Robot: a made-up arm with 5 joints.
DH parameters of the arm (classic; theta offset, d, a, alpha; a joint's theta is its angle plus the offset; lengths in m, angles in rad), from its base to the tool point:
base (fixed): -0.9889 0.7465 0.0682 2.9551
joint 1: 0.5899 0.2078 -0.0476 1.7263
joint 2: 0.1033 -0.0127 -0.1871 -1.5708
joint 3: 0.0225 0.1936 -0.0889 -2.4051
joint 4: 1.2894 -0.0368 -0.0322 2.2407
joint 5: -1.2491 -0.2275 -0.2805 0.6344
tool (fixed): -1.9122 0.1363 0 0
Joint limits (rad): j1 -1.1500..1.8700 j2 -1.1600..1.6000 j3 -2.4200..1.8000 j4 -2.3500..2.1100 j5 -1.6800..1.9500
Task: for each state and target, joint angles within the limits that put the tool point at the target. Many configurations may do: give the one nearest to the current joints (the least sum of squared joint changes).
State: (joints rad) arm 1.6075 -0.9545 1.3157 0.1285 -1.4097
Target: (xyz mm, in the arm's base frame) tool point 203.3 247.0 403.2
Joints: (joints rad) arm 0.7519 -0.2693 1.1205 -0.0217 -0.7928
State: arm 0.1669 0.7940 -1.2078 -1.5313 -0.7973
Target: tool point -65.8 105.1 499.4
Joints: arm 0.6171 1.0562 -0.9347 -1.3653 -0.9863
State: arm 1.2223 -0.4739 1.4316 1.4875 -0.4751
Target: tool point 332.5 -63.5 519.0
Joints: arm 1.1717 -0.2928 1.8000 1.3496 -0.9369
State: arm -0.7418 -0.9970 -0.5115 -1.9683 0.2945
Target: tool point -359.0 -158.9 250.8
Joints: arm -0.9871 -1.1600 -0.6196 -1.8244 0.0113
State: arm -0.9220 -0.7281 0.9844 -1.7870 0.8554
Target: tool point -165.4 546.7 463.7
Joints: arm -0.5725 0.0312 0.5289 -1.0894 0.9195
